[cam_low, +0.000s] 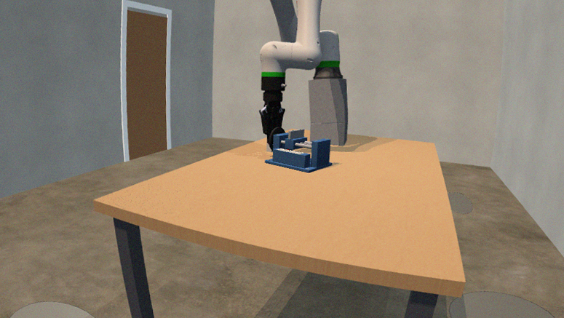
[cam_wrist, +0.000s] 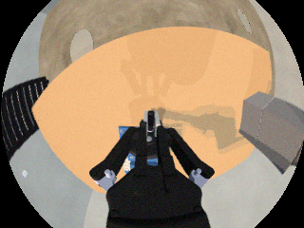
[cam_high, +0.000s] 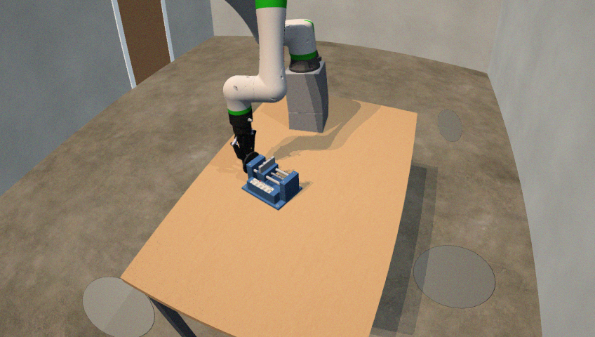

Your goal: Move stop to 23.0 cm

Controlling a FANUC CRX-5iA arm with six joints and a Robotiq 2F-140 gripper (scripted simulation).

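Now: hand 2 cm to the right of the black handwheel, 1 cm short of it and 1 cm above it. From my hand the other things lie so: grey stop plate (11 cm to the left, 6 cm ahead, 3 cm above).
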